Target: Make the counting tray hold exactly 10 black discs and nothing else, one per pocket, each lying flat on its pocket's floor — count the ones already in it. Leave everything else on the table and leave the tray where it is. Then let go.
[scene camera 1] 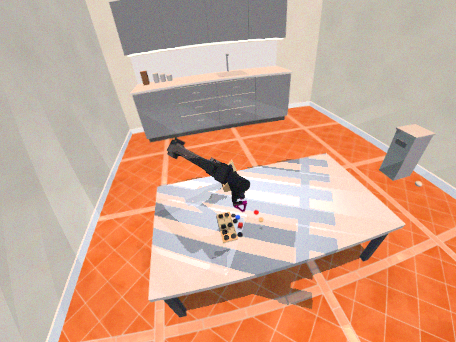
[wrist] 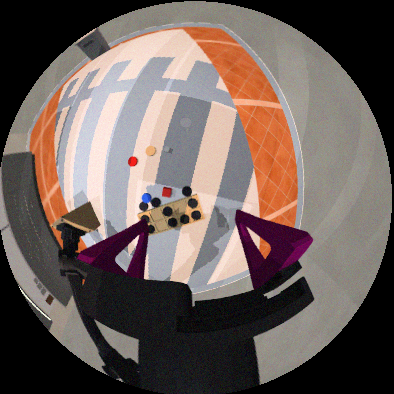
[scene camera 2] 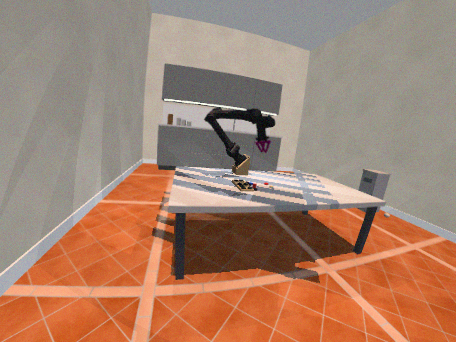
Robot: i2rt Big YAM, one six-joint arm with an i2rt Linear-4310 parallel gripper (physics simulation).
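Note:
The tan counting tray (scene camera 1: 231, 231) (scene camera 2: 246, 189) (wrist: 161, 225) lies on the table. Several of its pockets hold black discs, such as a disc (wrist: 193, 202) at one end; pockets near the middle show bare floor. Three black discs stand outside along one long side: one disc (scene camera 1: 240, 234) (wrist: 187, 191) by one end, and two discs (wrist: 156, 202) (wrist: 143, 206) near the other end, close to a blue disc (scene camera 1: 238, 217) (wrist: 146, 197). My gripper (scene camera 1: 241, 206) (scene camera 2: 263, 150) (wrist: 190, 219) is open and empty, high above the table, on the arm-base side of the tray.
A red block (scene camera 1: 240, 225) (wrist: 167, 192) stands beside the tray. Farther out lie a red disc (scene camera 1: 256, 212) (wrist: 132, 161), a tan disc (scene camera 1: 261, 220) (wrist: 151, 150) and a small grey-looking block (wrist: 168, 149). The arm's wooden base (scene camera 2: 241, 167) (wrist: 82, 216) stands at the table's back edge.

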